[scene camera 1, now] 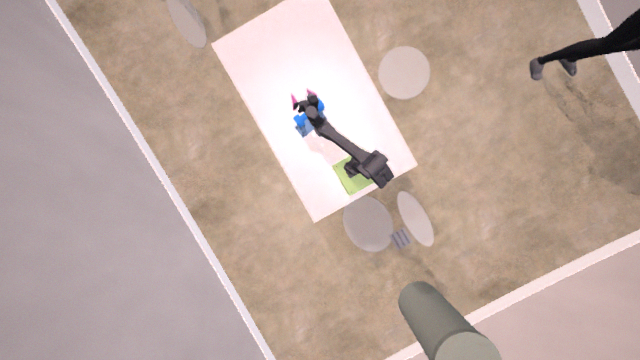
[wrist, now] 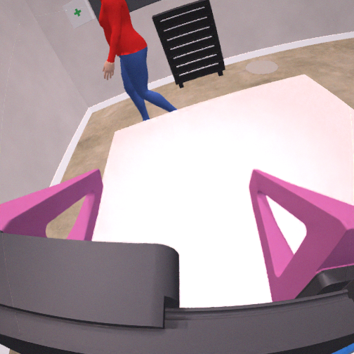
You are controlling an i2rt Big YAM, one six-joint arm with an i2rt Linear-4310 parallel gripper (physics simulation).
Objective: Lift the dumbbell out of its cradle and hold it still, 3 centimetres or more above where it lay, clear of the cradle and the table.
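Frame: origin at the arm's base, x ahead, y left, z up, level; centimetres.
Where they show: gripper, fingertip midpoint: (scene camera 1: 299, 92).
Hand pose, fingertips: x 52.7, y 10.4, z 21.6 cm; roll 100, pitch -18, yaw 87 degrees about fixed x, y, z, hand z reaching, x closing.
Note:
Each offset is from my fingertips to the top centre of the thing. "pt": to the spot under its first point. Level surfaces: height alone.
The blue dumbbell @(pt dx -11.9, dy +6.5, dz -6.3 cm) (scene camera 1: 300, 120) lies across its blue cradle @(pt dx -13.2, dy +6.5, dz -26.3 cm) (scene camera 1: 304, 130) on the table, left of the arm in the scene view. Its far end shows at the other side of the wrist, and its middle is hidden under the arm. My gripper (scene camera 1: 301, 94) (wrist: 175, 177) is open and empty, its pink fingers wide apart. It is above the table, with its fingertips beyond the dumbbell, on the side away from the arm's base. A small blue edge (wrist: 345, 349) shows at the bottom right corner of the wrist view; the cradle cannot be made out there.
The white table @(dz -31.7 cm) (scene camera 1: 250, 55) (wrist: 165, 150) carries the arm's green base plate (scene camera 1: 351, 186) at its near end. In the wrist view, a person in red (wrist: 121, 30) and a black rack (wrist: 168, 52) stand beyond the table. Another person's dark legs (scene camera 1: 582, 49) show at the right.

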